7 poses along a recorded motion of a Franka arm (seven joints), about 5.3 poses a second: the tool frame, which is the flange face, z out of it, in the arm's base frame.
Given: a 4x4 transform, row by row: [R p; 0 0 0 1], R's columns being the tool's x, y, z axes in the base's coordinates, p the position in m. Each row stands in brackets.
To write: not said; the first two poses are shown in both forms.
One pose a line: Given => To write
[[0.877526, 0.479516, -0.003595, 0.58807], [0.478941, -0.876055, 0.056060, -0.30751], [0.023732, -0.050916, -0.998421, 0.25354], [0, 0, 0, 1]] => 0.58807, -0.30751, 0.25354, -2.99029, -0.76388, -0.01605
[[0.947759, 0.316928, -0.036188, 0.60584], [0.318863, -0.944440, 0.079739, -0.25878], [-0.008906, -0.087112, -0.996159, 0.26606], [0, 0, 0, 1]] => 0.60584, -0.25878, 0.26606, -3.01669, -0.49326, 0.03499
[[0.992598, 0.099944, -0.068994, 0.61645], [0.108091, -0.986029, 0.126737, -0.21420], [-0.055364, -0.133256, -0.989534, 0.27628], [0, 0, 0, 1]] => 0.61645, -0.21420, 0.27628, -3.00538, -0.15756, 0.09419
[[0.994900, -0.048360, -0.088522, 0.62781], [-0.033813, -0.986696, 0.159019, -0.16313], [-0.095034, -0.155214, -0.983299, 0.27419], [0, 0, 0, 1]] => 0.62781, -0.16313, 0.27419, -2.97979, 0.06176, 0.13795
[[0.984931, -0.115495, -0.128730, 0.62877], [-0.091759, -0.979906, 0.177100, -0.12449], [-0.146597, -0.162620, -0.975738, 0.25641], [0, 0, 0, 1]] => 0.62877, -0.12449, 0.25641, -2.95895, 0.15563, 0.20674
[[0.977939, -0.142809, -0.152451, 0.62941], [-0.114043, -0.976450, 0.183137, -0.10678], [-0.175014, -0.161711, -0.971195, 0.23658], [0, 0, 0, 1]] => 0.62941, -0.10678, 0.23658, -2.95078, 0.19307, 0.24615
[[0.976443, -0.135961, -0.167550, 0.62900], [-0.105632, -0.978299, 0.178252, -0.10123], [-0.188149, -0.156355, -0.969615, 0.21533], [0, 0, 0, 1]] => 0.62900, -0.10123, 0.21533, -2.95480, 0.18190, 0.26782
